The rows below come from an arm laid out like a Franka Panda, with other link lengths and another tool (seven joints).
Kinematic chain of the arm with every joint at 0, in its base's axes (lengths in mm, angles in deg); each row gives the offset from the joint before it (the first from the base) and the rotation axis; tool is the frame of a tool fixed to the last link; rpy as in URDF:
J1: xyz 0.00 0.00 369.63 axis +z
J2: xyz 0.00 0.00 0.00 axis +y
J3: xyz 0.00 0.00 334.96 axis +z
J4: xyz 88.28 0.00 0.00 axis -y
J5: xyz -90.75 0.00 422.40 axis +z
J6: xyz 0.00 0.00 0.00 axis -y
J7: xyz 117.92 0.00 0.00 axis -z
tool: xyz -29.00 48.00 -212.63 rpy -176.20 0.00 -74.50
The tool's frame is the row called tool.
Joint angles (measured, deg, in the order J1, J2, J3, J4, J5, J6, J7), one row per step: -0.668, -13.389, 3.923, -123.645, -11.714, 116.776, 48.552; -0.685, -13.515, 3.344, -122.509, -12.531, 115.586, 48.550; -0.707, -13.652, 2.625, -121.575, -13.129, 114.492, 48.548; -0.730, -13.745, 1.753, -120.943, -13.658, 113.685, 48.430; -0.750, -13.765, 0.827, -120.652, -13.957, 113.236, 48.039; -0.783, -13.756, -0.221, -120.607, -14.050, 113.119, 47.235; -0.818, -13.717, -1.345, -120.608, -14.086, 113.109, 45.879; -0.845, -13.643, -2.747, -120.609, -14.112, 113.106, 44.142; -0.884, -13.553, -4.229, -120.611, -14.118, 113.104, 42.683; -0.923, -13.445, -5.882, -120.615, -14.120, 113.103, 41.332; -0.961, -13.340, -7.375, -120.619, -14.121, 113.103, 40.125
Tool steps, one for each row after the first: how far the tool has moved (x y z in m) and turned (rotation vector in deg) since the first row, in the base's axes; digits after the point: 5 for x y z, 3 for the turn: 0.00151, -0.00892, 0.00953, -0.721, -0.142, -0.539; 0.00227, -0.01894, 0.01752, -1.203, -0.170, -1.300; 0.00249, -0.03027, 0.02277, -1.579, -0.097, -2.075; 0.00215, -0.04126, 0.02473, -1.730, 0.114, -2.629; 0.00142, -0.05275, 0.02473, -1.676, 0.375, -2.898; 0.00017, -0.06468, 0.02412, -1.603, 0.724, -2.698; -0.00166, -0.07930, 0.02306, -1.490, 1.181, -2.389; -0.00362, -0.09481, 0.02180, -1.296, 1.594, -2.443; -0.00599, -0.11203, 0.02025, -1.036, 2.000, -2.767; -0.00855, -0.12753, 0.01869, -0.793, 2.367, -3.074
